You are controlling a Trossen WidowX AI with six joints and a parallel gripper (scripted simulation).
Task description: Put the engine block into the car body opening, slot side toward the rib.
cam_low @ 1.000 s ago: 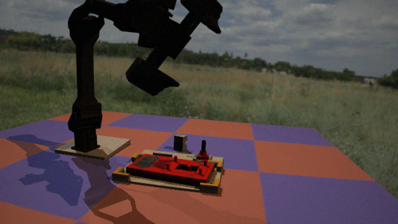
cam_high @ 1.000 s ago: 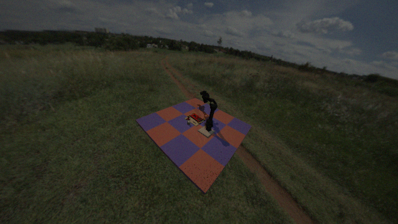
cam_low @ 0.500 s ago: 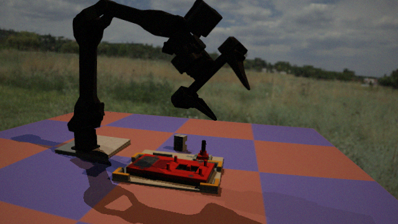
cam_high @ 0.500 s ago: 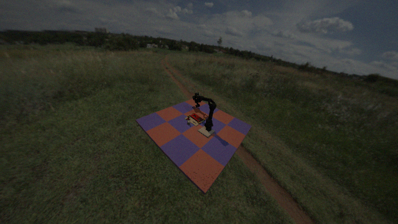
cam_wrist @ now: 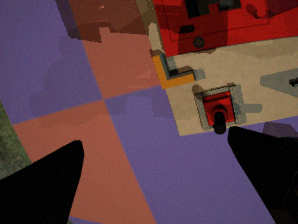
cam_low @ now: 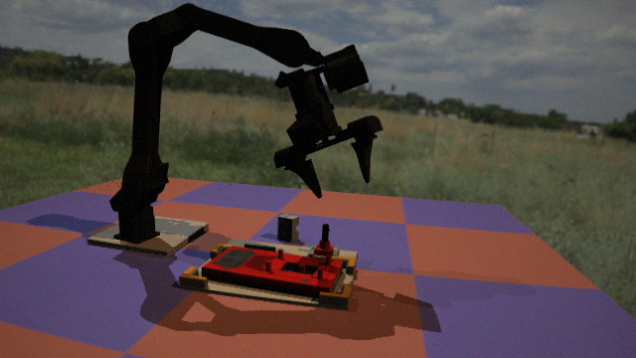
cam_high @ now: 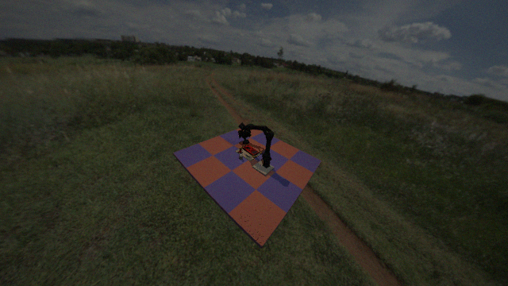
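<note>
Now: gripper tip 130 mm past the engine block, 110 mm above it and 90 mm to the right of it. Round my gripper tip: black lever post: 100 mm below, 30 mm to the left, 30 mm behind; then tan fixture plate: 120 mm below, 80 mm to the right, 70 mm behind.
</note>
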